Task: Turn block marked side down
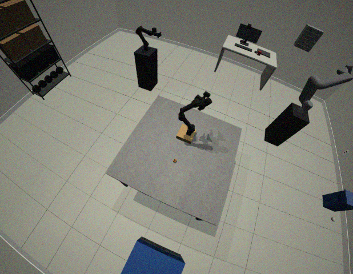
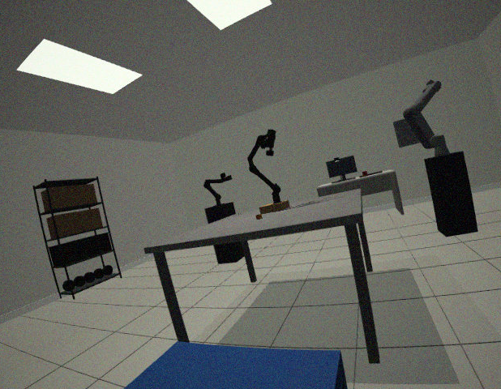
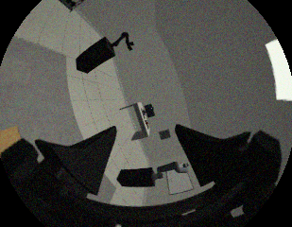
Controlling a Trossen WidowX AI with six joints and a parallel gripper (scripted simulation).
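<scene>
Right now my gripper tip is 590 mm short of the orange block, 520 mm above it and 30 mm to the left of it.
</scene>
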